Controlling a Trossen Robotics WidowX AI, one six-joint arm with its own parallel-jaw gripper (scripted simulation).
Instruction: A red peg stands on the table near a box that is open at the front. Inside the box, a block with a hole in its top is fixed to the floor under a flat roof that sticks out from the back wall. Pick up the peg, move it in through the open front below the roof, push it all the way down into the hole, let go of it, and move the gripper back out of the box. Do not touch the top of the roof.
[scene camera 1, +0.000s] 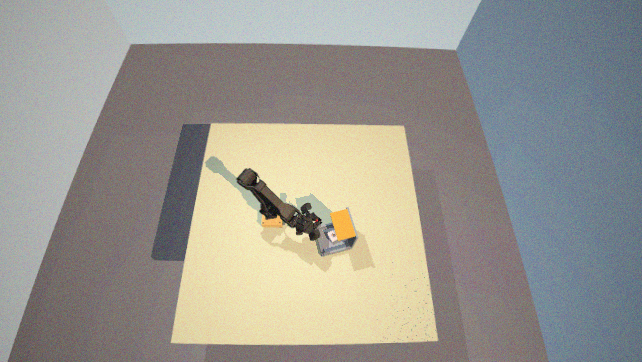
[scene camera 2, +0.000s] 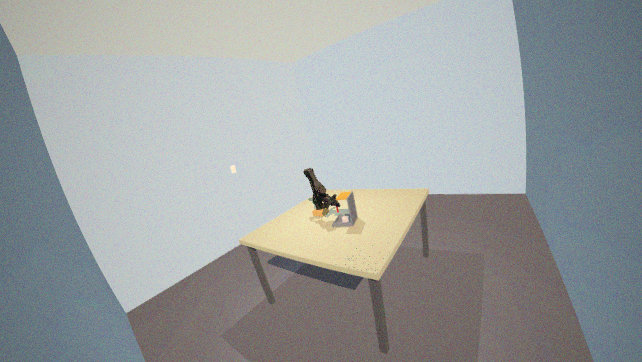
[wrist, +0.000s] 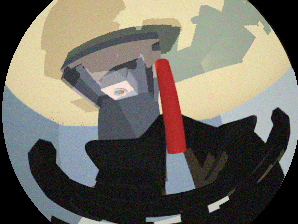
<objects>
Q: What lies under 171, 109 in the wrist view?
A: A red peg.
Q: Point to the gripper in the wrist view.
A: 168, 117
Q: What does the gripper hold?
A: A red peg.
</objects>
